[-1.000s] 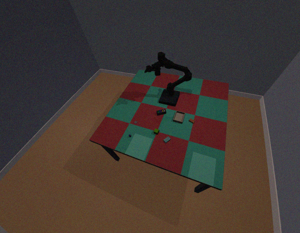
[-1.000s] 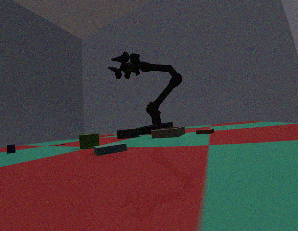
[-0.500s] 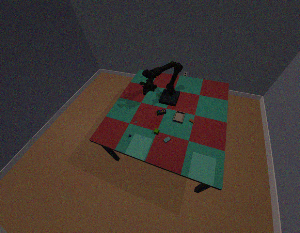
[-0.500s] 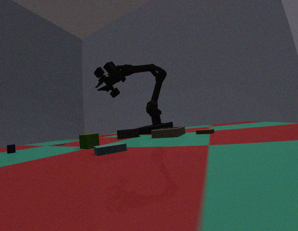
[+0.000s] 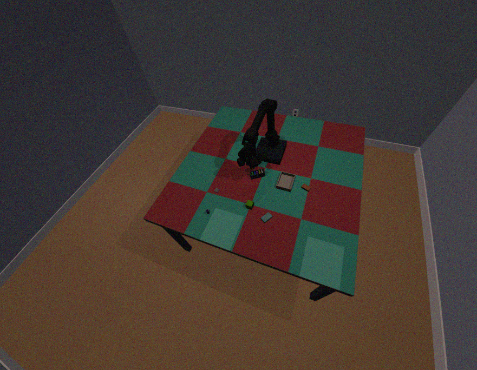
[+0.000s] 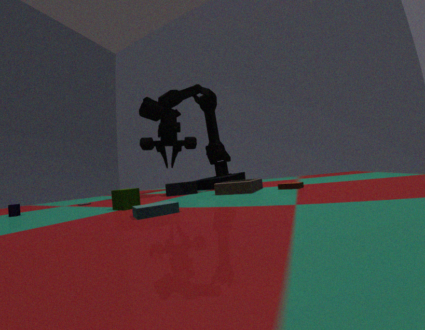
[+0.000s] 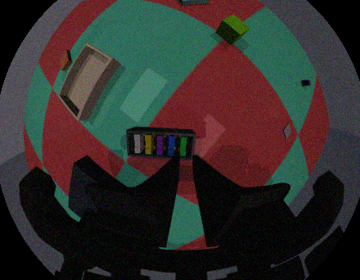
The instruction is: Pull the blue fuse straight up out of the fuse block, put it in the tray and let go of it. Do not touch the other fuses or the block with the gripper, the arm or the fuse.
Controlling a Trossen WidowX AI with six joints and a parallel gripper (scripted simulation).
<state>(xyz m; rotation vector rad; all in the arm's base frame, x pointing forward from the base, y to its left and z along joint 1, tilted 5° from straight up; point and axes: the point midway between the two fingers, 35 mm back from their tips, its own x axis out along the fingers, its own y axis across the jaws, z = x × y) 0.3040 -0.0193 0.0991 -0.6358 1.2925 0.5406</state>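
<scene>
Now: gripper tip 70 mm above the blue fuse, 10 mm to the right of it and 10 mm past it. Also, from my gripper tip: green cube 220 mm ahead, 90 mm to the left, 70 mm below; small grey piece 200 mm ahead, 180 mm to the right, 90 mm below; tan tray 230 mm to the left, 90 mm below, 50 mm behind.
</scene>
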